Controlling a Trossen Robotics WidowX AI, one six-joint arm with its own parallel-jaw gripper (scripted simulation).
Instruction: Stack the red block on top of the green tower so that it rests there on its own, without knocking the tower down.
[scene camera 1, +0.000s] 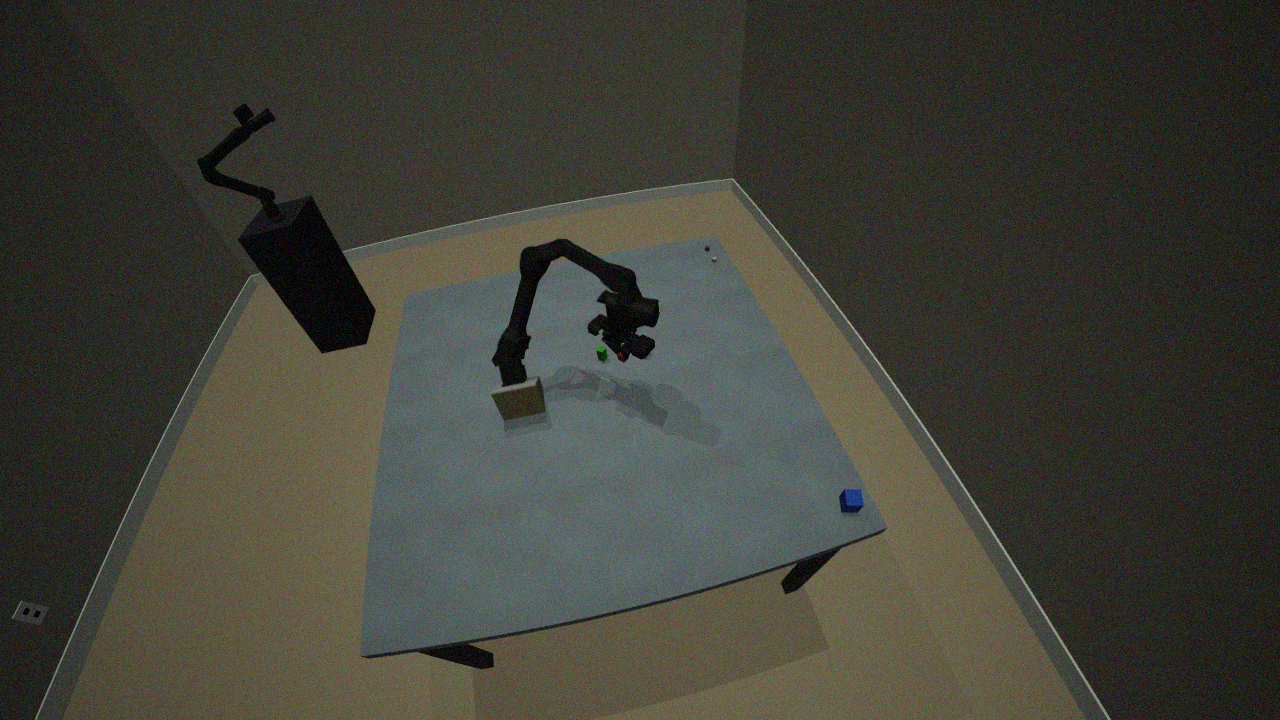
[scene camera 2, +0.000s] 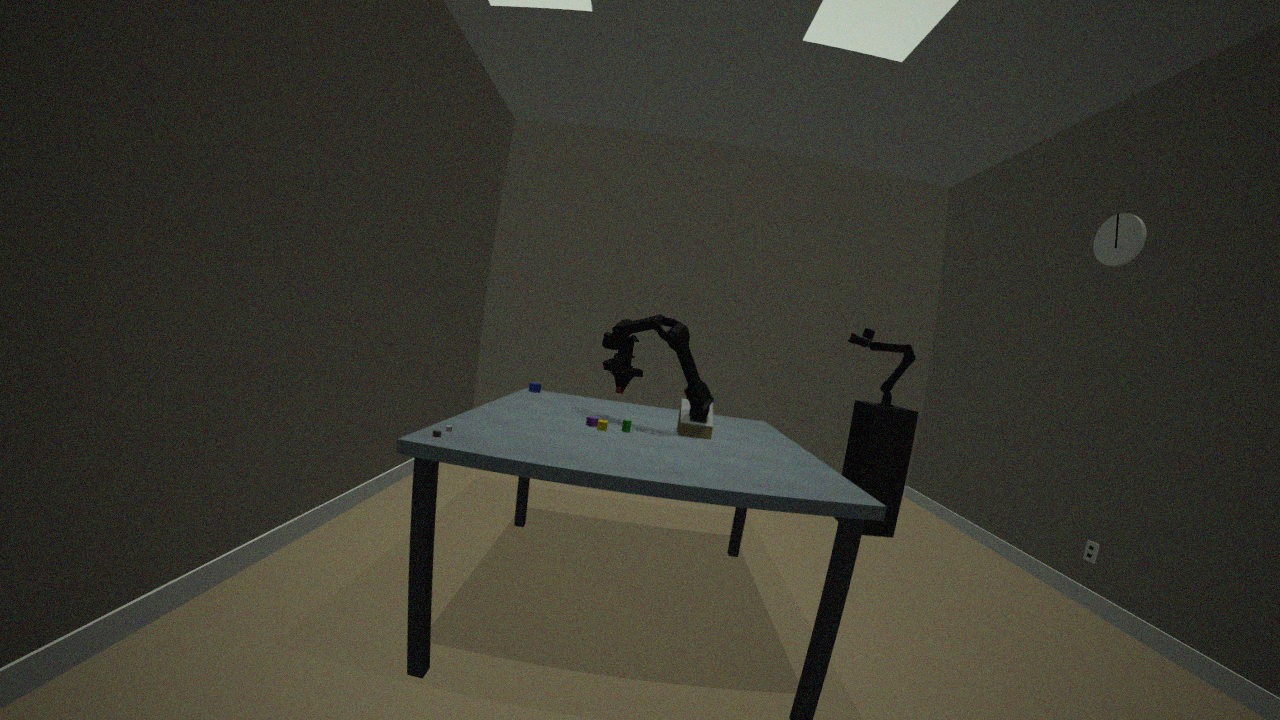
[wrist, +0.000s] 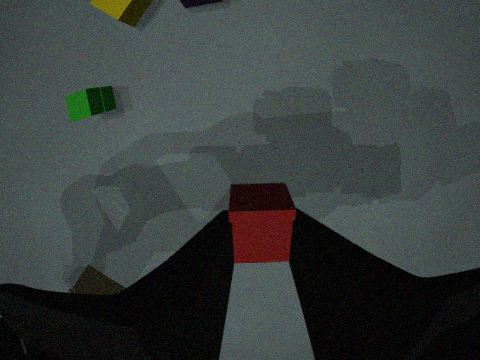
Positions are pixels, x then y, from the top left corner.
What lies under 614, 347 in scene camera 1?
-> My gripper.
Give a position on a red block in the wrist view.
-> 262, 215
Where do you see my gripper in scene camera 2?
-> At 619, 391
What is my gripper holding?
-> A red block.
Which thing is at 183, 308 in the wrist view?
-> My gripper.
